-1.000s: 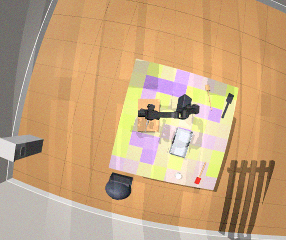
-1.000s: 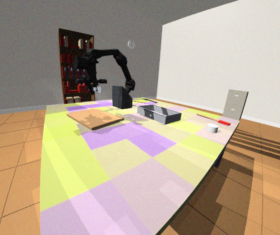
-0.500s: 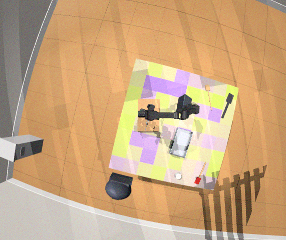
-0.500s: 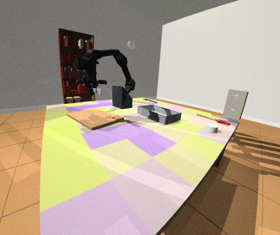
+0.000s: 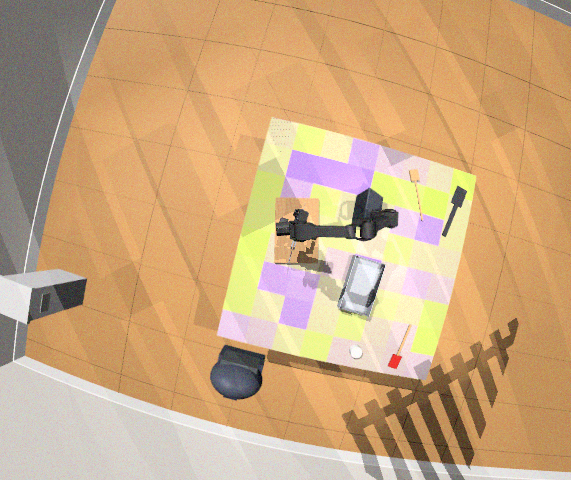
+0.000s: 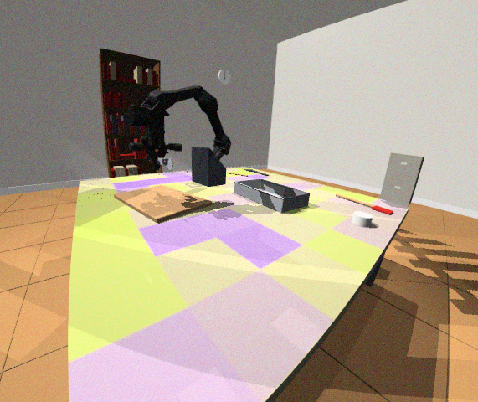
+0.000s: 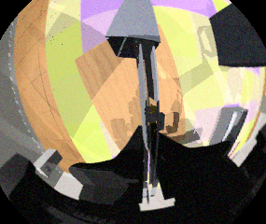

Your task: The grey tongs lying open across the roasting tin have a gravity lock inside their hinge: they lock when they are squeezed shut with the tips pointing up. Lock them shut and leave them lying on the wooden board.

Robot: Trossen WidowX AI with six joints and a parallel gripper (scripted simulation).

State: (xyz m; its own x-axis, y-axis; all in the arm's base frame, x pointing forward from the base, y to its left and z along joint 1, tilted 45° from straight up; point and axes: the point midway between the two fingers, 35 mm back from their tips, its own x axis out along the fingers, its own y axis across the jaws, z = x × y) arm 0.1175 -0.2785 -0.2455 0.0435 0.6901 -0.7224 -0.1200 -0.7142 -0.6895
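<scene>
My gripper tip is now 120 mm above the wooden board. The rest, counted from my gripper tip: red spatula 610 mm ahead, 710 mm to the left, 120 mm below; white cup 630 mm ahead, 440 mm to the left, 110 mm below; roasting tin 250 mm ahead, 400 mm to the left, 100 mm below.
</scene>
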